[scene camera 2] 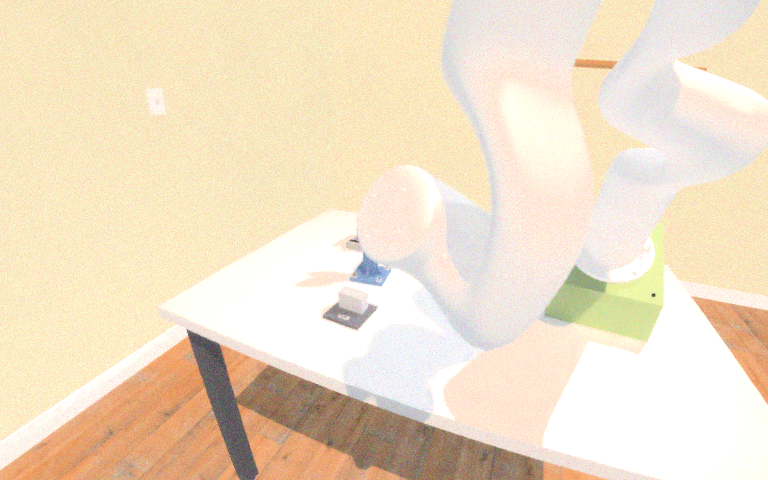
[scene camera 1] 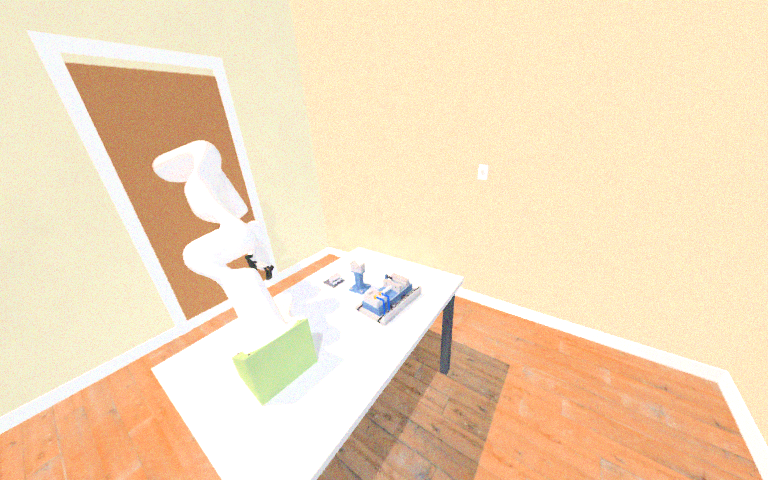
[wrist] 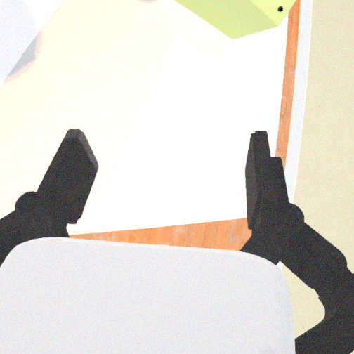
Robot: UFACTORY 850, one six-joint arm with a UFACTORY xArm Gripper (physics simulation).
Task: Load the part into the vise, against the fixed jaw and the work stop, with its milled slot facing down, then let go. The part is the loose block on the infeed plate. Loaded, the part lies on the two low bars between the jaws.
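Observation:
The part, a light grey block (scene camera 1: 335, 277) (scene camera 2: 353, 300), stands on the dark infeed plate (scene camera 2: 335, 316); its milled slot cannot be made out. The vise (scene camera 1: 371, 306), with a blue body and pale jaws, stands on the far half of the table in scene view 1. The low bars and work stop are too small to tell apart. In scene view 2 the arm hides most of the vise. My gripper (scene camera 1: 259, 268) (wrist: 166, 147) is open, with no object between its black fingers. It hangs above the table, well away from the part and the vise. The part and vise do not show in the wrist view.
A blue pedestal (scene camera 1: 358, 280) (scene camera 2: 370, 272) with a pale top stands between the infeed plate and the vise. A green box-like mount (scene camera 1: 280, 362) (scene camera 2: 606, 311) (wrist: 240, 17) stands at the arm's base on the white table (scene camera 1: 351, 367) (scene camera 2: 254, 300) (wrist: 200, 100).

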